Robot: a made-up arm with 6 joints.
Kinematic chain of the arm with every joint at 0, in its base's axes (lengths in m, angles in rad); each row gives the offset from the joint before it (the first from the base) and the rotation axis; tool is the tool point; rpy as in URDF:
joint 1: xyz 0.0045 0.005 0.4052 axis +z
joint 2: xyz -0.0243 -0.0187 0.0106 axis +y
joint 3: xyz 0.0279 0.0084 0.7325 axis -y
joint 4: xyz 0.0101 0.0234 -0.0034 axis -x
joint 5: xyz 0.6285 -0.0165 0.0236 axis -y
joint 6: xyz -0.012 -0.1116 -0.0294 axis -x
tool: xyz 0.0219 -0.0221 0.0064 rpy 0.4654 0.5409 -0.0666
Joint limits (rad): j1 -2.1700..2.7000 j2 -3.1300..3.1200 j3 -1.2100..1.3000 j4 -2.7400..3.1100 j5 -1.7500..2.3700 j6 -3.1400..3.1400
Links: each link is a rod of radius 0.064 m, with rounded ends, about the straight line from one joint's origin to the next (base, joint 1, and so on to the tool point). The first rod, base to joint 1, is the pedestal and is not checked.
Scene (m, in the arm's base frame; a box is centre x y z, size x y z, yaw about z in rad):
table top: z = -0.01
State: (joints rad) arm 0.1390 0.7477 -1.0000 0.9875 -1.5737 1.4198
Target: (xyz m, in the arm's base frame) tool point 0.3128 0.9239 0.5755
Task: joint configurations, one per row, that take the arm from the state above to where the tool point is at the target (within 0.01 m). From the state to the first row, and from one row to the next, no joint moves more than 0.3 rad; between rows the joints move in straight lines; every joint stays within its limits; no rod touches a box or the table.
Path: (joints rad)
1: 0.4218 0.7312 -0.7893 1.0350 -1.5742 1.4138
2: 0.7046 0.7147 -0.5787 1.0825 -1.5746 1.4078
3: 0.9874 0.6983 -0.3680 1.1300 -1.5751 1.4018
4: 1.2702 0.6818 -0.1573 1.1775 -1.5756 1.3959

